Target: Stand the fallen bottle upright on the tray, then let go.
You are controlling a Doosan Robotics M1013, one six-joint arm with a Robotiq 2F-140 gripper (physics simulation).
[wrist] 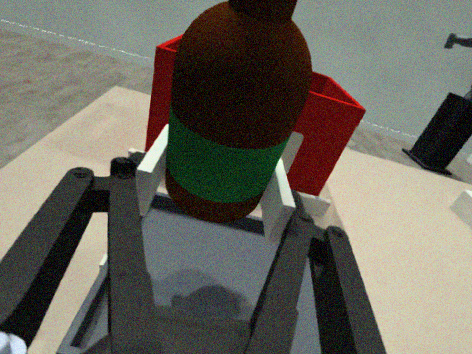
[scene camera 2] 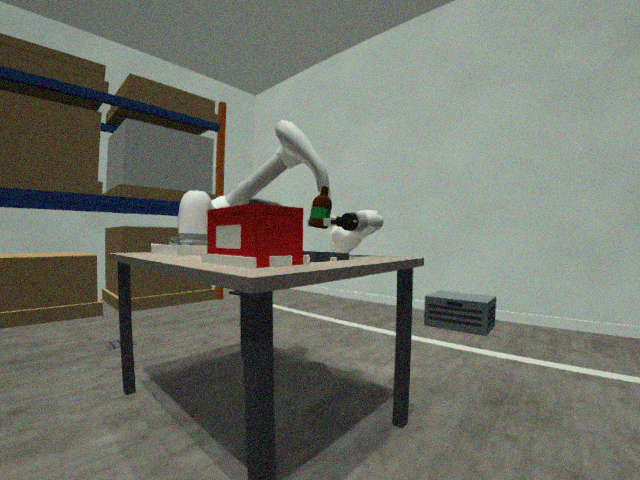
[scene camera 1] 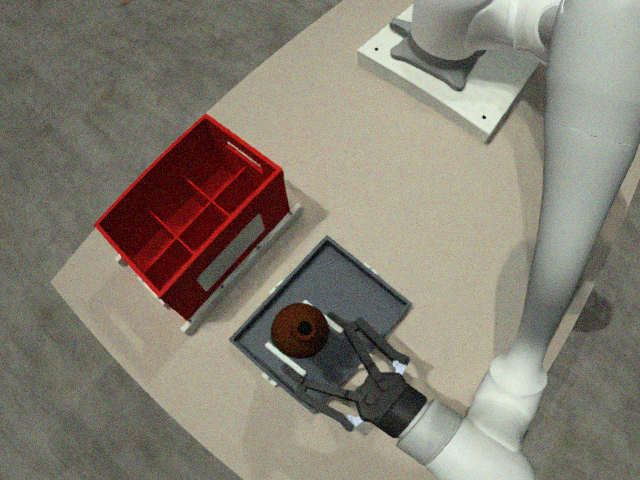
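Pixels of known places: gripper, fingertip midpoint: [scene camera 2: 315, 222]; arm's base, origin of the base link: [scene camera 2: 193, 245] [scene camera 1: 439, 51].
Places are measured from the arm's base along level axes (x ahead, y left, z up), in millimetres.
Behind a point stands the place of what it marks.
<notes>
A brown bottle [scene camera 1: 292, 338] @(z 198, x 729, y 112 mm) [scene camera 2: 320, 212] @(z 132, x 731, y 71 mm) [wrist: 240, 85] @(z 170, x 718, y 145 mm) with a green label is held neck up, leaning slightly in scene camera 2. Its base hangs a little above the grey tray [scene camera 1: 356, 284] @(z -40, x 561, y 110 mm) [scene camera 2: 338, 255] @(z -26, x 785, y 112 mm) [wrist: 200, 250] @(z -40, x 693, y 53 mm), with a gap between them in scene camera 2. In scene camera 1 the bottle is over the tray's lower left part. My gripper [scene camera 1: 303, 336] @(z 96, x 706, y 75 mm) [scene camera 2: 327, 222] @(z 96, x 706, y 75 mm) [wrist: 219, 156] @(z 96, x 706, y 75 mm) reaches in from the side and is shut on the bottle, a light pad on each side of its lower body. The pads hide part of the label's edges in the wrist view.
A red divided bin [scene camera 1: 222, 227] @(z 130, x 641, y -80 mm) [scene camera 2: 281, 232] @(z 53, x 772, y -182 mm) [wrist: 325, 135] @(z 81, x 547, y -65 mm) stands beside the tray, taller than the tray's rim. The white robot base plate [scene camera 1: 439, 95] @(z -2, x 127, y 55 mm) is at the table's upper right in scene camera 1. The table [scene camera 1: 413, 206] @(z -45, x 372, y 121 mm) has its edge beyond the tray's lower left side.
</notes>
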